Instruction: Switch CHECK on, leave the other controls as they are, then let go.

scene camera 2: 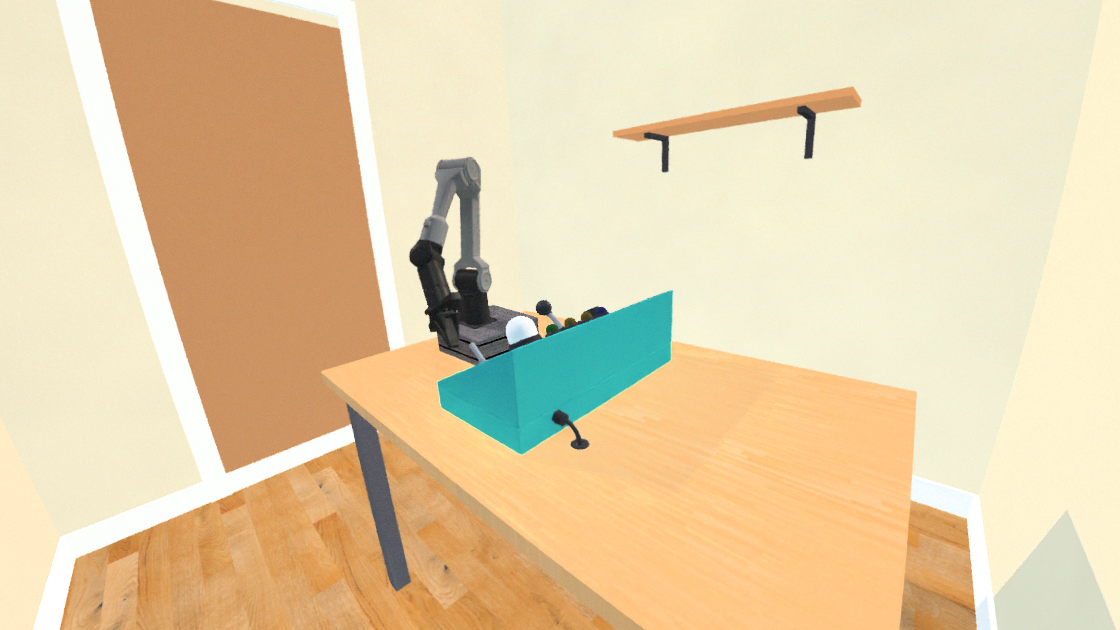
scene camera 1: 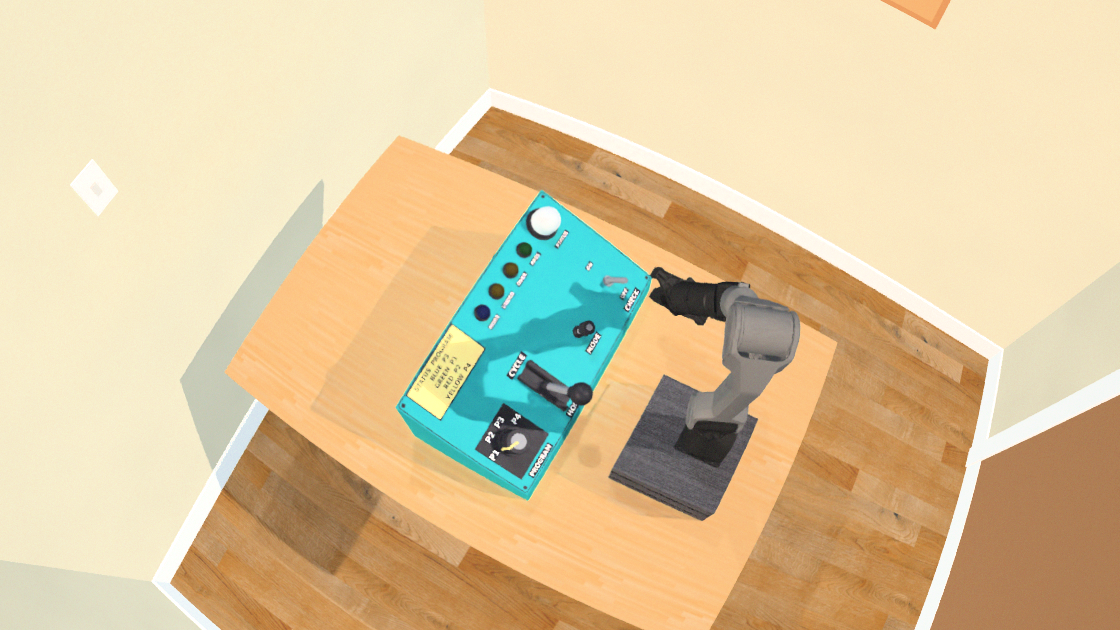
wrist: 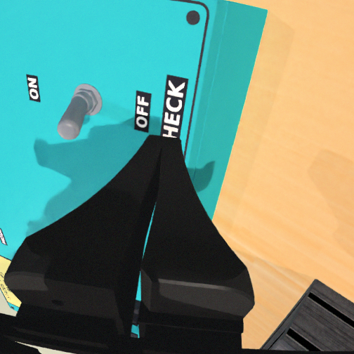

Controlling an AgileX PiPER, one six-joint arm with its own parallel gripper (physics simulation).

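The CHECK toggle (scene camera 1: 614,280) (scene camera 2: 476,352) (wrist: 75,116) is a short grey lever on the turquoise sloped panel (scene camera 1: 626,262) (scene camera 2: 595,360) (wrist: 115,30). Its ON label (wrist: 33,88) and OFF label (wrist: 142,111) lie on either side. The lever appears to lean to the OFF side in the first scene view. My gripper (scene camera 1: 658,280) (scene camera 2: 451,342) (wrist: 162,154) is shut and empty, beside the panel edge. In the wrist view its tips cover part of the CHECK label (wrist: 174,102), on the OFF side of the lever and apart from it.
The panel also bears the MODE switch (scene camera 1: 583,329), the CYCLE lever with a black ball knob (scene camera 1: 579,393), the PROGRAM knob (scene camera 1: 515,442), a white STATUS dome (scene camera 1: 545,221) (scene camera 2: 520,329) and several small lamps. The arm stands on a dark base block (scene camera 1: 653,446).
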